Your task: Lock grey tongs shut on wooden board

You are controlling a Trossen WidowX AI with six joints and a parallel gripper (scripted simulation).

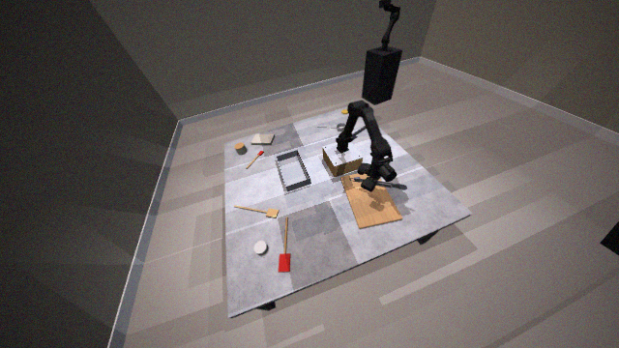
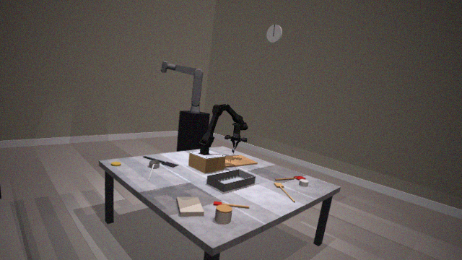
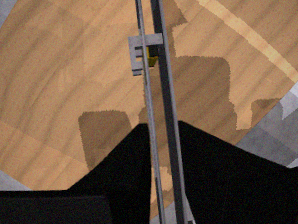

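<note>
Now: gripper tip 110 mm above the wooden board. Also, from my gripper tip: red spatula (550 mm ahead, 40 mm to the left, 110 mm below); then hinge slider (20 mm ahead, 30 mm to the right, 20 mm above); then roasting tin (310 mm ahead, 430 mm to the right, 90 mm below).
</note>
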